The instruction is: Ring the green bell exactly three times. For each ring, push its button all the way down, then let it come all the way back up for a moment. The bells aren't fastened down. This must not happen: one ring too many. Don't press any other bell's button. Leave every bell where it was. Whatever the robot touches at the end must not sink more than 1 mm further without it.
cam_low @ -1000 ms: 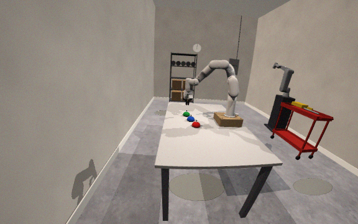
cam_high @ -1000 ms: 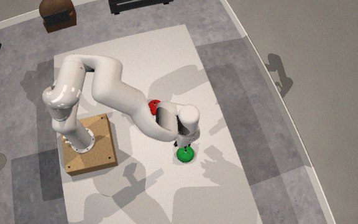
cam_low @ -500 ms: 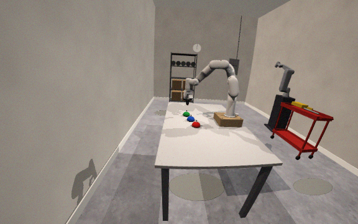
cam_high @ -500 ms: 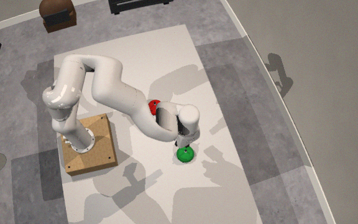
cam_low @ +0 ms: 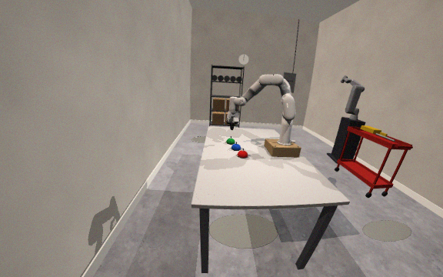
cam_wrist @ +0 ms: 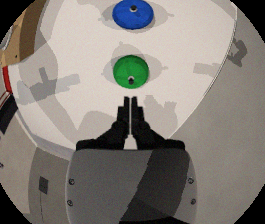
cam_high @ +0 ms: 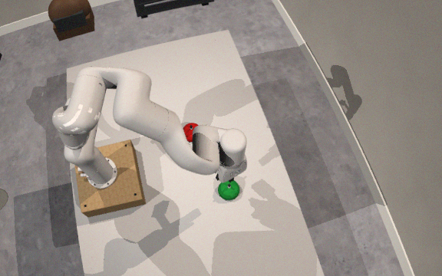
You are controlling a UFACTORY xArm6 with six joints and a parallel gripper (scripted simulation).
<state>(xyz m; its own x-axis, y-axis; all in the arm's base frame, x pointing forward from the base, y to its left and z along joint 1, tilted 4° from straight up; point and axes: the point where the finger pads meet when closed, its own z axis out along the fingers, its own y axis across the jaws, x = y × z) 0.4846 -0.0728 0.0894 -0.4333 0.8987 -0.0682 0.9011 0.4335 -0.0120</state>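
Right now the green bell is 110 mm below my hand. Also, from my hand: red bell: 120 mm behind, 260 mm to the left, 110 mm below; then blue bell: 60 mm behind, 130 mm to the left, 110 mm below.
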